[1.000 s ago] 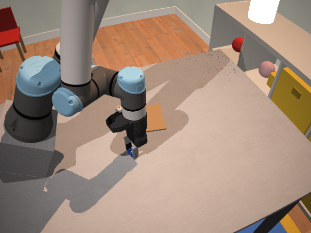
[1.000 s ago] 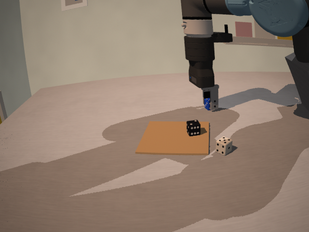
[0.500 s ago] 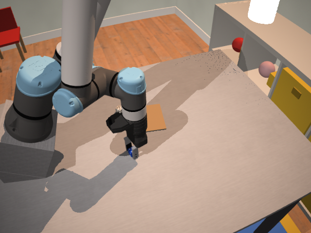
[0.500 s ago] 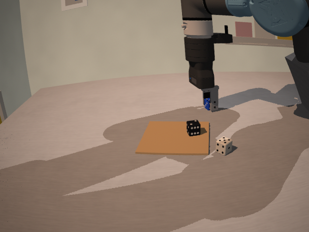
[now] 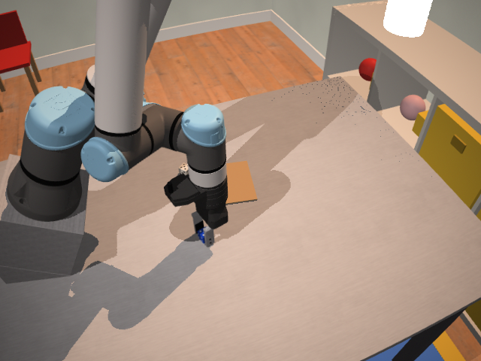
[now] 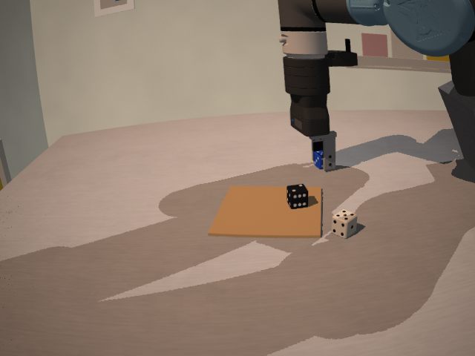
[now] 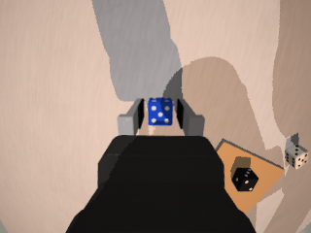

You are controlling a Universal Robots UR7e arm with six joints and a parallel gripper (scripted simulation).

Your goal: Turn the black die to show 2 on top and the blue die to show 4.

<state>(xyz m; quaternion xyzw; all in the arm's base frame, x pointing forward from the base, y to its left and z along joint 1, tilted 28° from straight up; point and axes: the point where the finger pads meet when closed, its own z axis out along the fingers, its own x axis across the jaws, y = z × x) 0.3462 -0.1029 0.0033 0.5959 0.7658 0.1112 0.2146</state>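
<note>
Now: the blue die 10 mm below my hand. Also, from my hand: white die 20 mm ahead, 220 mm to the left, 10 mm below; black die 70 mm ahead, 140 mm to the left; orange mat 110 mm ahead, 140 mm to the left, 20 mm below.
</note>
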